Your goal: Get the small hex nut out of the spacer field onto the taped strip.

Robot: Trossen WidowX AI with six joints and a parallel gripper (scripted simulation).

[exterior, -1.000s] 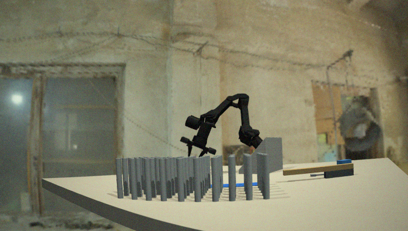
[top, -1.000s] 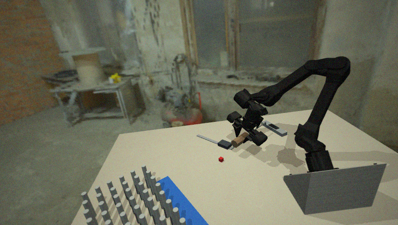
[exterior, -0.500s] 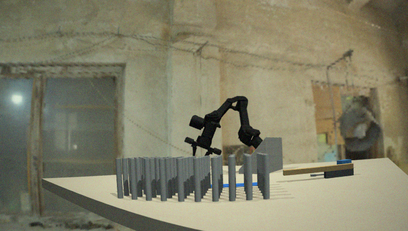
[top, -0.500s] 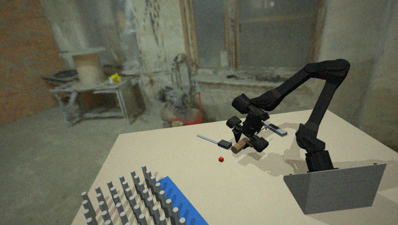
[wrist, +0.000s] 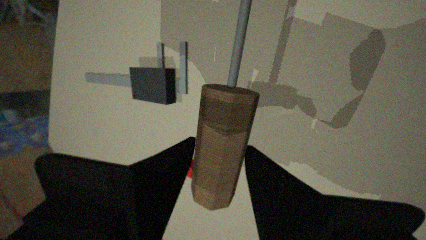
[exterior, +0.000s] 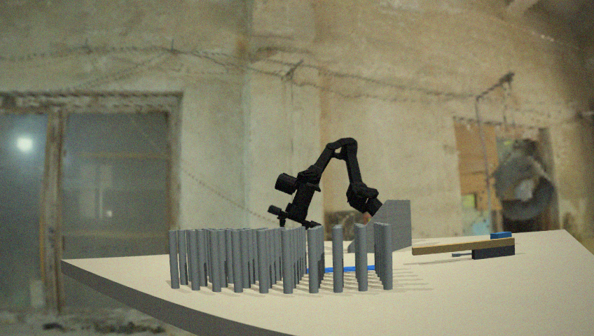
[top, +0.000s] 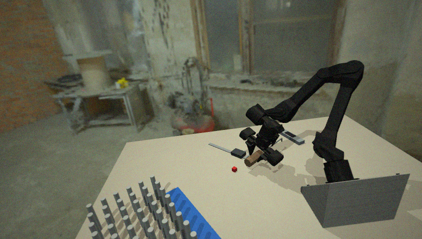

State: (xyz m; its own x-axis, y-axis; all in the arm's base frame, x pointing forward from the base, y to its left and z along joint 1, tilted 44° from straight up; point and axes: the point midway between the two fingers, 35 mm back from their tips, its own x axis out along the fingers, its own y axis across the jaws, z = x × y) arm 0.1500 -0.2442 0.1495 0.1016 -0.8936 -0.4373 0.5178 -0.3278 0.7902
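Right now my gripper tip is 9 cm short of the small red cube and 4 cm above it. Also, from my gripper tip: grey flat block: 26 cm behind, 18 cm to the right, 3 cm below; then blue taped strip: 29 cm ahead, 22 cm to the left, 5 cm below.
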